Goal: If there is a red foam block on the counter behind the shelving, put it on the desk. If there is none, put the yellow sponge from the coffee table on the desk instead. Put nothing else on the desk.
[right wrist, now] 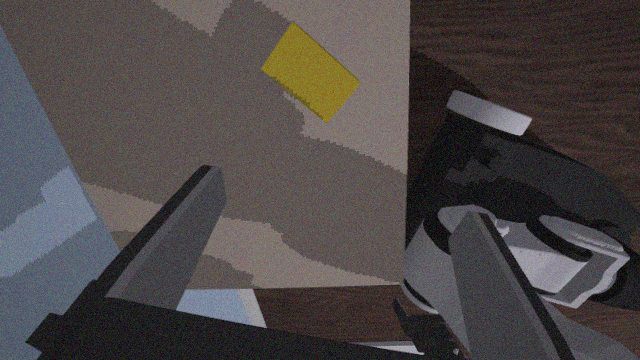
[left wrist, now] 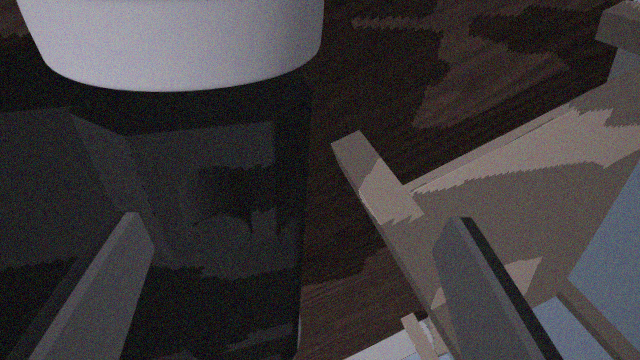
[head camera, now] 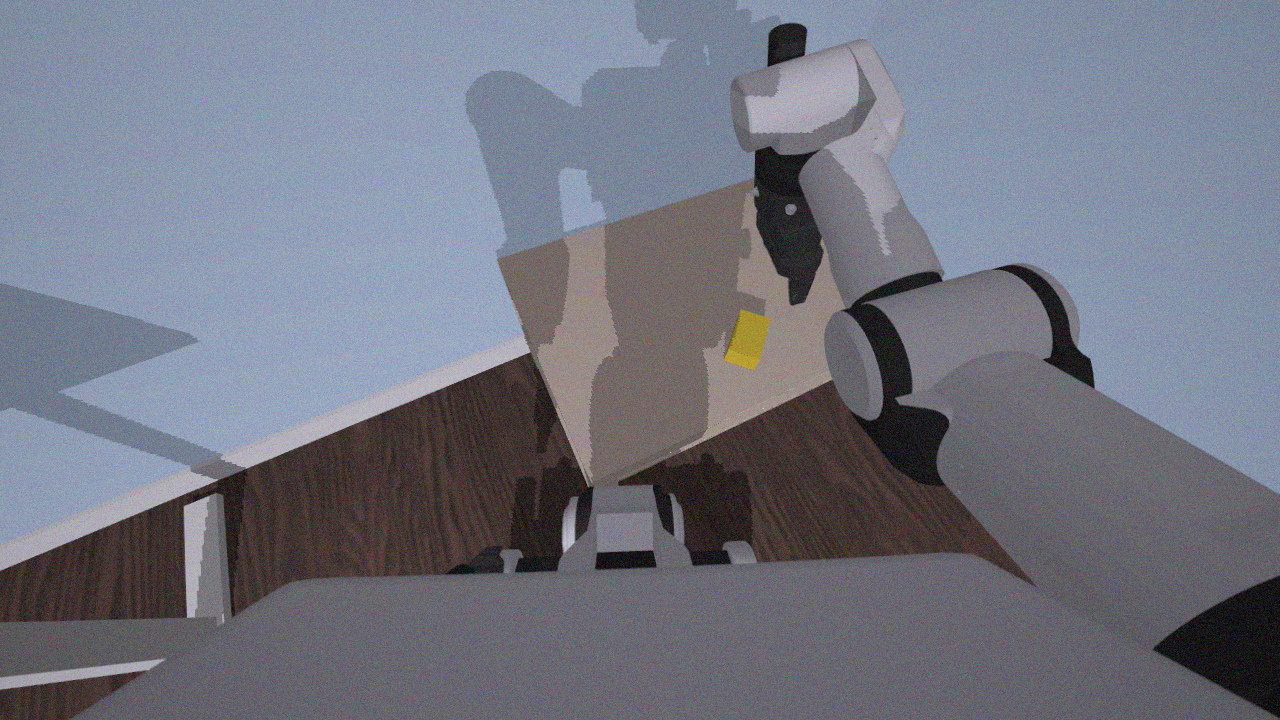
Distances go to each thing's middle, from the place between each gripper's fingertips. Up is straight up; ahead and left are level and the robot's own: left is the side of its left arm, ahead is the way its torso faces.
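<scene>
Yellow sponge (head camera: pixel 747 340): 260 mm below my right hand, 40 mm ahead of it, 20 mm to the right of it.
Yellow sponge: 170 mm above my left hand, 490 mm to the right of it, 410 mm ahead of it.
</scene>
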